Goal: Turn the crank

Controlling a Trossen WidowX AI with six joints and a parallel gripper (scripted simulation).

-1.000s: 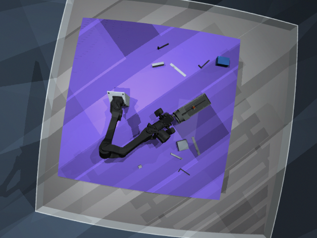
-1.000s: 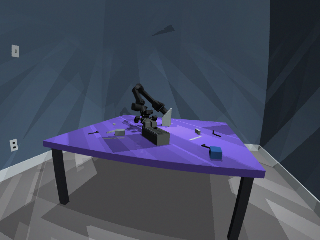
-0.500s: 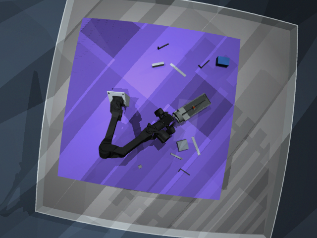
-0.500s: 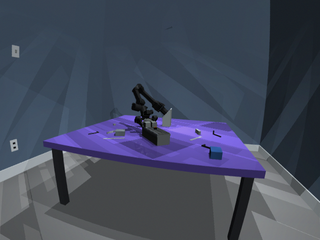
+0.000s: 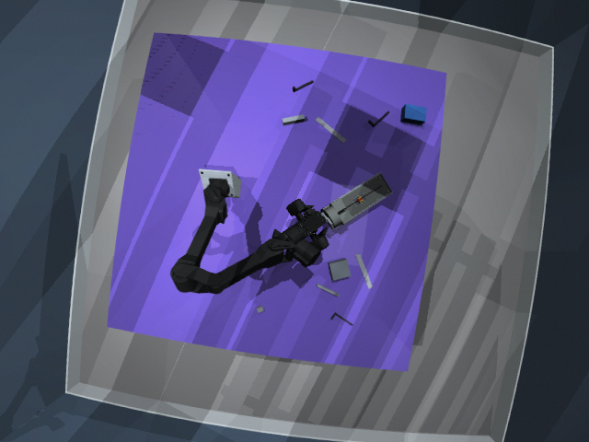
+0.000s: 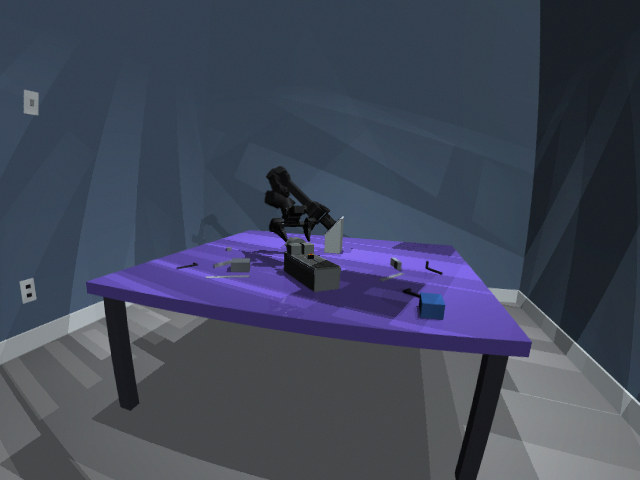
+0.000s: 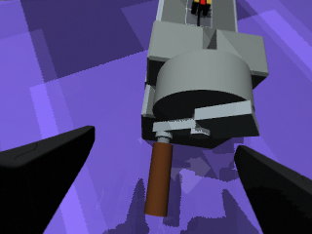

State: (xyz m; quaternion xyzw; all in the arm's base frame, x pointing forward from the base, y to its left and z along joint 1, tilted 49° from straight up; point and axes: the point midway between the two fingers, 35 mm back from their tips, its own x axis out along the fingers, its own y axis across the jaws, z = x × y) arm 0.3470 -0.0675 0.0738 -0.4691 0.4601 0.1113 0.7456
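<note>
My gripper tip is now 30 mm above the brown crank handle, 10 mm to the left of it and 10 mm past it. The rest, counted from my gripper tip: dark block: 380 mm to the left, 120 mm behind, 90 mm below; red pointer: 150 mm ahead, 80 mm to the left, 20 mm below; grey block: 200 mm to the right, 100 mm ahead, 80 mm below.
</note>
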